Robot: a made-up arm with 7 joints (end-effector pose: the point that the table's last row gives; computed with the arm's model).
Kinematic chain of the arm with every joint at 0, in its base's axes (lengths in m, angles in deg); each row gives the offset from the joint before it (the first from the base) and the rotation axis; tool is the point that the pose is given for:
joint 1: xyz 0 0.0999 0 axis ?
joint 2: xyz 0 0.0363 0 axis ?
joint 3: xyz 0 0 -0.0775 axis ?
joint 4: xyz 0 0 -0.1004 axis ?
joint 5: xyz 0 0 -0.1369 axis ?
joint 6: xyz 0 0 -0.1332 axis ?
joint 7: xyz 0 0 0 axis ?
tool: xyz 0 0 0
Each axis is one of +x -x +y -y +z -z.
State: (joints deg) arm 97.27 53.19 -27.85 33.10 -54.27 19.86 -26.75
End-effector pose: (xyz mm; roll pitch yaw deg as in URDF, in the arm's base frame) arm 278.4 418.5 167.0 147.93 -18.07 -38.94
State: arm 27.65 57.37 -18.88 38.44 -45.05 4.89 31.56
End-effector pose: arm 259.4 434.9 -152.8 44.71 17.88 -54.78
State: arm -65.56 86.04 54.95 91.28 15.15 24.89 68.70
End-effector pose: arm 254.1 322.9 -54.8 4.23 -10.60 -59.92
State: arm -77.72 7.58 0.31 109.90 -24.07 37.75 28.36
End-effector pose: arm -29.1 148.9 -266.2 -13.91 8.40 -26.08
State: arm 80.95 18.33 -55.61 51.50 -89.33 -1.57 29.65
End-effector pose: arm 397.3 79.4 57.6 93.11 57.77 -88.27
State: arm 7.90 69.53 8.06 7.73 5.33 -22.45 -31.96
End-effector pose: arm 56.4 555.4 -144.7 113.16 -28.70 -27.02
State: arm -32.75 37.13 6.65 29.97 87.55 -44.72 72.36
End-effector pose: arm -59.8 397.3 -340.8 -43.27 -77.68 46.60
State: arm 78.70 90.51 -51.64 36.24 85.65 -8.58 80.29
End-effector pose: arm 138.7 533.0 73.3 136.06 -59.90 -160.15
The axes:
joint 1: -y
joint 2: +x
joint 3: +z
joint 4: -y
joint 5: +z
joint 6: +y
joint 7: -x

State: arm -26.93 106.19 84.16 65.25 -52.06 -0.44 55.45
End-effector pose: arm 165.1 347.6 270.0 97.87 21.21 -38.98
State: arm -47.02 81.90 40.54 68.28 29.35 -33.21 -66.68
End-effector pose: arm 219.5 434.3 -56.1 167.89 -31.19 -96.82
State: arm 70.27 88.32 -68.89 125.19 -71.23 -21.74 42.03
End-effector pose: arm 221.2 152.4 5.1 1.95 62.92 -176.59
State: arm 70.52 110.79 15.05 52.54 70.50 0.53 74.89
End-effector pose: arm -94.5 436.3 253.1 133.39 -13.35 -143.05
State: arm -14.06 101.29 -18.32 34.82 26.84 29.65 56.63
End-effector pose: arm 149.5 537.6 -5.8 29.17 9.75 -3.04
